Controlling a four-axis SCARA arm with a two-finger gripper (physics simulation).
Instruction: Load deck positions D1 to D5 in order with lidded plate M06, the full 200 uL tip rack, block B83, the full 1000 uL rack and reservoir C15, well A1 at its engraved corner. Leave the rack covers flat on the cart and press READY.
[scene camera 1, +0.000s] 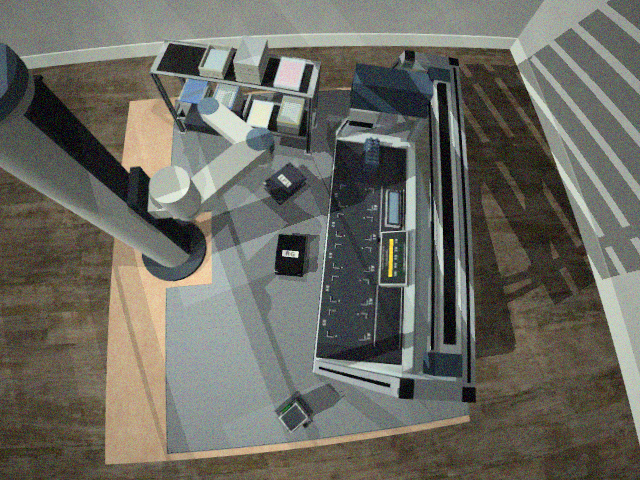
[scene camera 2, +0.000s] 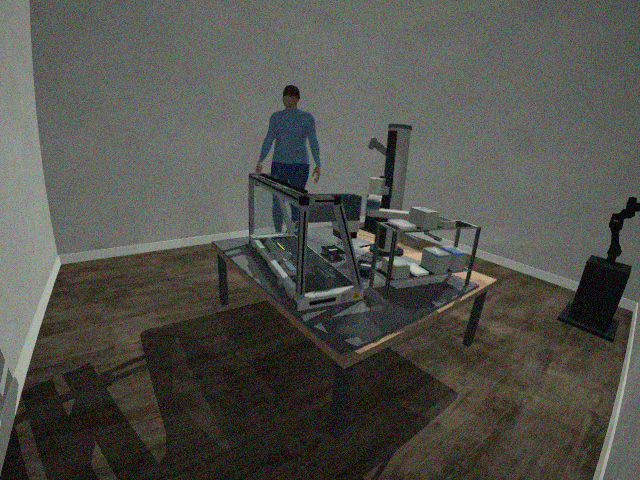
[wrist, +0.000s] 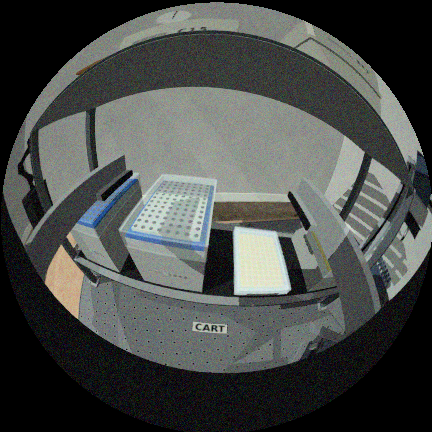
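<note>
My gripper (wrist: 208, 168) is open and empty, level with the cart's lower shelf; its fingers stand either side of the shelf's middle items. Between them in the wrist view are a blue-rimmed tip rack (wrist: 167, 215) (scene camera 1: 225, 97) under a clear cover and a cream plate (wrist: 261, 262) (scene camera 1: 260, 113). Another blue-topped rack (wrist: 102, 235) (scene camera 1: 194, 90) is partly behind the left finger. A yellow-edged rack (wrist: 320, 252) (scene camera 1: 291, 112) is partly behind the right finger. Reservoir C15 (wrist: 220, 25) (scene camera 1: 215, 60) and a tall pale block (scene camera 1: 250, 62) (wrist: 345, 57) stand on the upper shelf. Deck (scene camera 1: 347, 310) positions hold no labware.
The cart's upper board (wrist: 215, 60) spans above the gripper. A pink-topped plate (scene camera 1: 289, 72) lies on it. Black holders LP1 (scene camera 1: 284, 180) and RG (scene camera 1: 291, 254) stand between arm and deck. A small screen device (scene camera 1: 294, 415) stands at the near end. A person (scene camera 2: 292, 136) stands behind the table.
</note>
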